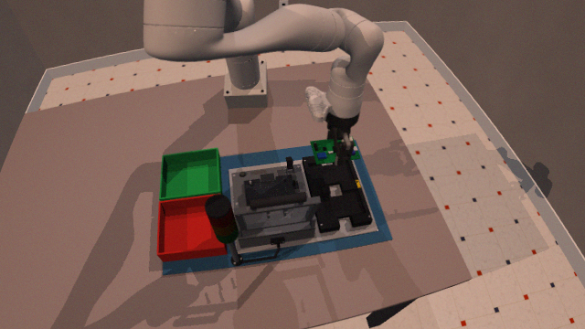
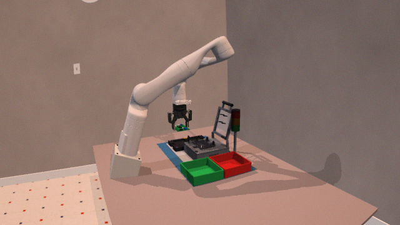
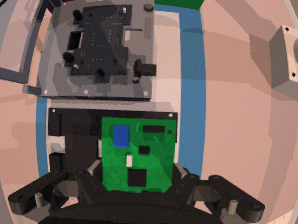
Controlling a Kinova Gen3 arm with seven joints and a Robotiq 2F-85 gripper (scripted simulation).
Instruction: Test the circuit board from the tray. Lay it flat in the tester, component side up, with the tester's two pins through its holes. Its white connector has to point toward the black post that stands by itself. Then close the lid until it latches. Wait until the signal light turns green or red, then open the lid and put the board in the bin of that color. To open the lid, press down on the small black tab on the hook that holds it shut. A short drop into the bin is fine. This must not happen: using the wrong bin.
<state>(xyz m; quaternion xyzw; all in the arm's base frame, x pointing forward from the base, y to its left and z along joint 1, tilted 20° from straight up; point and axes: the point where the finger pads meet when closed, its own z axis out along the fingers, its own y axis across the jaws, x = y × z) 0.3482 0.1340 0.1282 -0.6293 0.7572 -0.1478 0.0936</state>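
Now: hand right at the green circuit board. From my hand the other things lie so: green bin (35 cm to the right, 12 cm behind, 11 cm below); red bin (38 cm to the right, 11 cm below, 3 cm ahead); tester lid (20 cm to the right, 15 cm ahead, 6 cm above).
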